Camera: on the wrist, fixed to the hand. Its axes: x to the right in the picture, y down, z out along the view.
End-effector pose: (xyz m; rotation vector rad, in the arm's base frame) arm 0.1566 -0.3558 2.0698 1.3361 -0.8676 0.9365
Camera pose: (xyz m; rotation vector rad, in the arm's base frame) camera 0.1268 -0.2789 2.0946 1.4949 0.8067 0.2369
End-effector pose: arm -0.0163 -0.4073 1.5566 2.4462 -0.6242 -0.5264
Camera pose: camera 0.0212 -0.4118 1.6340 -2.6596 -1.4112 0.1139
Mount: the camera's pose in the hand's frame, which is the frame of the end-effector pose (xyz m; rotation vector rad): 0.0153 0.0377 -0.0759 0.4545 0.5676 -1.4658
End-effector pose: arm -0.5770 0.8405 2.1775 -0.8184 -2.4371 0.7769
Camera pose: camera -0.5300 0.9032 2.2133 0.8028 -1.5711 0.3421
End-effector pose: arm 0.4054 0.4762 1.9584 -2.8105 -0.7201 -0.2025
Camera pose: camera 0.4314 0.4315 2.0273 -1.2110 -2.0802 -0.8439
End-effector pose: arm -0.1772 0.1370 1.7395 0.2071 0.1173 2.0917
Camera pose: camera -0.2315 0.1313 1.6729 -0.1908 0.8134 0.5807
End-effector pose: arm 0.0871 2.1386 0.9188 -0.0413 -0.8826 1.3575
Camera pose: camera 0.0984 2.1960 0.8556 0.4674 0.0319 0.0794
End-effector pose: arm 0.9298 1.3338 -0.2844 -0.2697 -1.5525 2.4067
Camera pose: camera 0.9332 1.3893 -0.3501 0.2221 -0.4847 1.2189
